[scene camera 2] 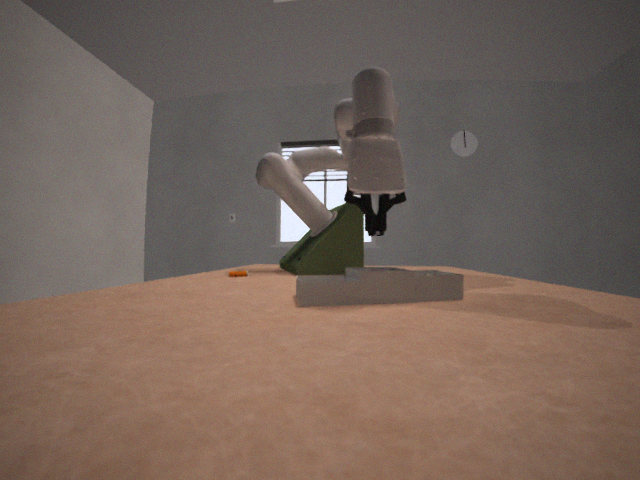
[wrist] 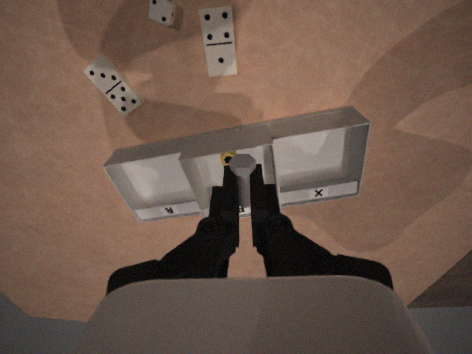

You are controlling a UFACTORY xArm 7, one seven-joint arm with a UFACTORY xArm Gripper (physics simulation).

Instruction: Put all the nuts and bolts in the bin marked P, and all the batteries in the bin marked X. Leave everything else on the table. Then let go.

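Places are measured from the arm's base along level axes (x right, y ahead, z up), in centimetres.
Where they show: gripper, fingertip midpoint: [scene camera 2: 375,235] [wrist: 243,183]; arm's base, link origin: [scene camera 2: 324,225].
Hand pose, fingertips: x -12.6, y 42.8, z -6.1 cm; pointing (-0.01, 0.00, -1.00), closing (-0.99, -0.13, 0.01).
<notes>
Each offset is from my fingertips to the top centre of the thing. "*": to the spot under its first point.
My gripper [scene camera 2: 375,232] [wrist: 243,183] is shut on a grey hex-head bolt @(dx +0.1, dy -0.4, dz +1.3 cm) [wrist: 242,163], held upright with the head up. It is above the tray @(* dx +8.8, dy +11.7, dz -8.3 cm) [scene camera 2: 320,292] [wrist: 145,153], over the middle bin @(dx +0.3, dy +5.1, dz -5.6 cm) [wrist: 214,143], whose label is partly hidden by the fingers. A yellow nut @(dx +1.0, dy +3.8, dz -8.6 cm) [wrist: 223,158] lies inside this middle bin, just left of the bolt head in the wrist view. The bin marked X @(* dx -11.6, dy +1.5, dz -7.7 cm) [wrist: 357,152] is on the right in the wrist view and shows no items. An orange battery @(dx +34.1, dy -19.5, dz -8.8 cm) [scene camera 2: 238,273] lies on the table, left of the tray in the scene view.
In the wrist view two dominoes @(dx +2.3, dy -6.7, dz -9.5 cm) [wrist: 219,47] @(dx +11.8, dy -2.8, dz -9.5 cm) [wrist: 113,86] and a die @(dx +6.7, dy -8.8, dz -8.6 cm) [wrist: 162,12] lie on the table beyond the tray. The bin marked R @(* dx +12.6, dy +7.5, dz -7.7 cm) [wrist: 122,187] is at the tray's left end. The green robot base [scene camera 2: 336,248] stands behind the tray in the scene view.
</notes>
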